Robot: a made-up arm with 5 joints. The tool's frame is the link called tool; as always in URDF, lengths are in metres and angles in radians. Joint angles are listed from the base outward.
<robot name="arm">
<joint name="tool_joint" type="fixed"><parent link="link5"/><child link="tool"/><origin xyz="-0.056 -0.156 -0.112" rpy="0 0 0"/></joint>
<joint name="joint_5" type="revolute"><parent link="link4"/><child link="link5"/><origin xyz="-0.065 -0.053 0.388" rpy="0 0 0"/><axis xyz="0 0 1"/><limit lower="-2.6" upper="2.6"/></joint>
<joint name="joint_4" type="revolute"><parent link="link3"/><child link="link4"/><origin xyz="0.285 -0.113 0.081" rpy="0 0 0"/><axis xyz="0 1 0"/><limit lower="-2.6" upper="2.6"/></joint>
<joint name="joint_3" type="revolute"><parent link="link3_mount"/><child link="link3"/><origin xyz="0.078 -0.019 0.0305" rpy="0 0 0"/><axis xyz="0 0 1"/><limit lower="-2.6" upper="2.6"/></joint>
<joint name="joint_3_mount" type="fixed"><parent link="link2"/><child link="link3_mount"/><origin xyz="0.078 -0.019 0.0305" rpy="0 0 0"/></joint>
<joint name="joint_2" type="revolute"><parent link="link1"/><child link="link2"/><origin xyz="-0.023 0.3 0.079" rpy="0 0 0"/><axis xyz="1 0 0"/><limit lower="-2.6" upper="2.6"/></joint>
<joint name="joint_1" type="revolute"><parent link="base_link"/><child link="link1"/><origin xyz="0 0 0.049" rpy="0 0 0"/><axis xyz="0 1 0"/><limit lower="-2.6" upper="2.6"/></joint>
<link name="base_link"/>
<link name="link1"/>
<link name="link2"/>
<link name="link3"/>
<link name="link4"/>
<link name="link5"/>
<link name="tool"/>
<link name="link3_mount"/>
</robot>
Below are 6 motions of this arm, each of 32 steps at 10 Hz.
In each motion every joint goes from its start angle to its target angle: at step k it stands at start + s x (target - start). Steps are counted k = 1, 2, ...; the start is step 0. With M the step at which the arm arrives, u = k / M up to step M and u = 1 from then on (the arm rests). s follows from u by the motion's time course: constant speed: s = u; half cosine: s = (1 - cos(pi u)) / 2; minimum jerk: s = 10 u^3 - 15 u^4 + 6 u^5.
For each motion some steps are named. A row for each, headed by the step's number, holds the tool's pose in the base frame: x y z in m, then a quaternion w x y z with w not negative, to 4 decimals.
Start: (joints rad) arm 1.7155 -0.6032 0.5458 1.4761 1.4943
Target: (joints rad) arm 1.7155 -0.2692 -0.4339 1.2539 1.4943
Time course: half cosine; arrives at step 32
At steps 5, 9, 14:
5: 0.0297 0.3658 -0.7081 0.2434 -0.4488 -0.8491 -0.1353
9: 0.0761 0.3040 -0.7190 0.1823 -0.4703 -0.8553 -0.1184
14: 0.1491 0.1857 -0.7143 0.0740 -0.5004 -0.8587 -0.0821

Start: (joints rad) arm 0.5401 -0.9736 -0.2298 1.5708 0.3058
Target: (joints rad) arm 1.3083 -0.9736 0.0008 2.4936 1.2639
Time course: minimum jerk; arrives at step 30
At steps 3, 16, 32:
3: 0.8291 0.1992 0.2474 0.5174 -0.2344 0.7876 -0.2387
16: 0.6824 0.0691 -0.2321 0.1704 0.0212 0.9564 -0.2361
32: 0.3929 0.0311 -0.3958 0.0772 -0.1806 -0.9039 0.3800

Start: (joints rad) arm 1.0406 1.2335 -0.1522 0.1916 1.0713
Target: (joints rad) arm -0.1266 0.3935 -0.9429 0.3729 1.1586
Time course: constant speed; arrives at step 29
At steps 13, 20, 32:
13: 0.2902 -0.3158 -0.1502 0.8017 0.5450 0.1739 0.1733
20: 0.2818 -0.3528 0.0506 0.8643 0.4524 0.1253 0.1803
32: 0.1349 -0.3589 0.2835 0.9292 0.3403 0.0109 0.1436

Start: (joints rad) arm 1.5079 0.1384 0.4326 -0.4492 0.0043
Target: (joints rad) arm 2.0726 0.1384 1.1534 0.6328 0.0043
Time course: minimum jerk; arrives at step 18
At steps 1, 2, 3, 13, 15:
1: 0.3914 -0.0502 -0.2475 0.8477 0.2168 0.4798 0.0657
2: 0.3926 -0.0483 -0.2534 0.8431 0.2195 0.4861 0.0683
3: 0.3954 -0.0435 -0.2677 0.8320 0.2260 0.5011 0.0745
13: 0.2466 0.3096 -0.6831 0.3109 0.3896 0.8033 0.3259
15: 0.2065 0.3693 -0.7020 0.2415 0.4005 0.8076 0.3593

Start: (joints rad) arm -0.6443 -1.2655 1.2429 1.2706 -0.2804
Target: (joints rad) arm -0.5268 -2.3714 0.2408 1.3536 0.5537
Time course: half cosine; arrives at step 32
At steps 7, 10, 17, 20, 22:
7: 0.5900 0.7094 0.3075 0.4842 -0.6944 0.4694 -0.2509
10: 0.6235 0.6622 0.3290 0.4756 -0.6604 0.4944 -0.3053
17: 0.6576 0.5738 0.4143 0.4643 -0.5626 0.5076 -0.4586
20: 0.6493 0.5684 0.4491 0.4662 -0.5286 0.4869 -0.5159
22: 0.6400 0.5753 0.4658 0.4692 -0.5123 0.4677 -0.5465

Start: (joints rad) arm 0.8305 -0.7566 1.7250 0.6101 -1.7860
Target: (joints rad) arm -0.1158 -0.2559 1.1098 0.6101 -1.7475
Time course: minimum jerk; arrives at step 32
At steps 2, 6, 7, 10, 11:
2: 0.3086 0.8118 0.1038 0.7365 -0.5761 0.2560 0.2453
6: 0.3208 0.8065 0.1205 0.7481 -0.5789 0.2420 0.2161
7: 0.3269 0.8035 0.1297 0.7539 -0.5800 0.2345 0.2006
10: 0.3500 0.7888 0.1738 0.7775 -0.5806 0.2016 0.1335
11: 0.3580 0.7817 0.1942 0.7866 -0.5790 0.1874 0.1050

